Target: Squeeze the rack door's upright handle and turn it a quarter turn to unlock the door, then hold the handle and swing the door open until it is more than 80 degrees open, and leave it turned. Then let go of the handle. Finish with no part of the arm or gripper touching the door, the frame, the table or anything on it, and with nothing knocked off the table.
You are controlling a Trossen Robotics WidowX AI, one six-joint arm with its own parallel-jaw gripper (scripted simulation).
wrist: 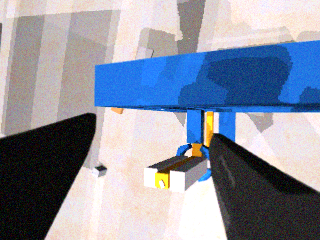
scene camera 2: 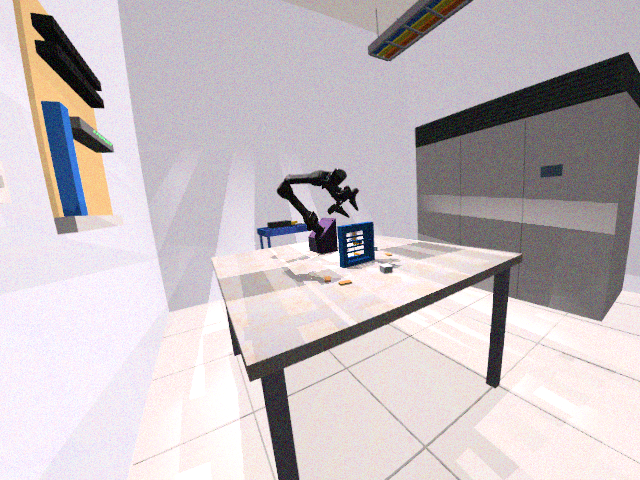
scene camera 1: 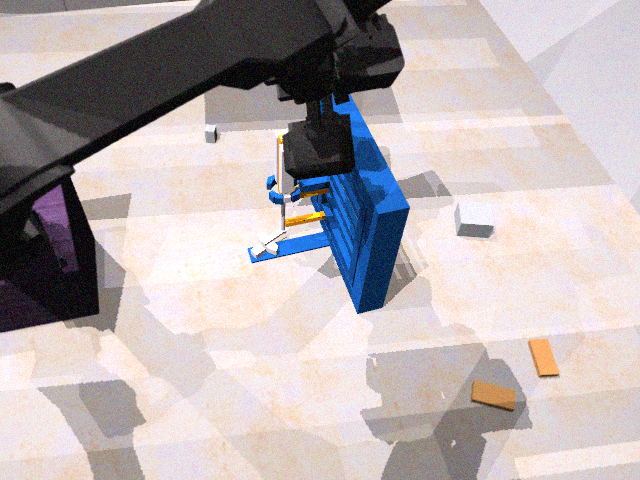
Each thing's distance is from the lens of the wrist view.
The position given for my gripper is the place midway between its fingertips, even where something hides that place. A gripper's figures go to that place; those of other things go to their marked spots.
my gripper [wrist: 154, 132]: 11 cm
blue rack [wrist: 274, 74]: 15 cm
